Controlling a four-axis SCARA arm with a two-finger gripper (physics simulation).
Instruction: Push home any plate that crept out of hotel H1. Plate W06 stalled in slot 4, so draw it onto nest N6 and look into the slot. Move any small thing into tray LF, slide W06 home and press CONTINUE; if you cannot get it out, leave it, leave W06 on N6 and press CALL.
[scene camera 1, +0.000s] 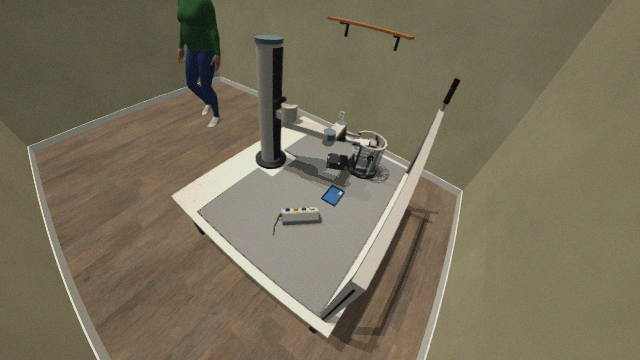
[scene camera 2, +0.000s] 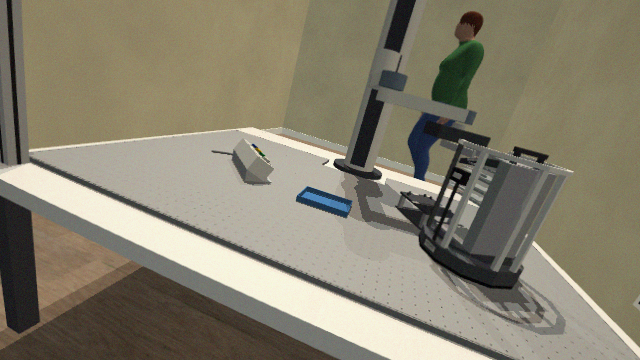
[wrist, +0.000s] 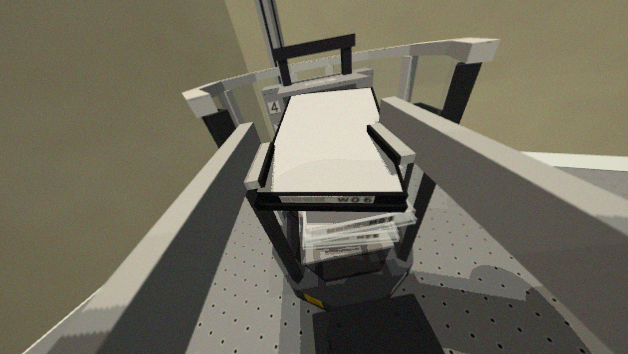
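My gripper is shut with nothing gripped; its fingertips stand apart, by the side edges of plate W06. Contact is unclear. W06 lies pale-topped at the top of hotel H1, near the "4" label. Its labelled front faces the wrist camera. Below it, plate M09 looks skewed, with another plate under it. W06 hides the slot behind it; no small thing shows. A dark stand, apparently nest N6, is beside the hotel. Blue tray LF lies on the table.
A white button box with coloured buttons and a cable stands on the table. The arm's column rises behind. A long barrier runs along one table edge, with a signal lamp. A person is beyond the table.
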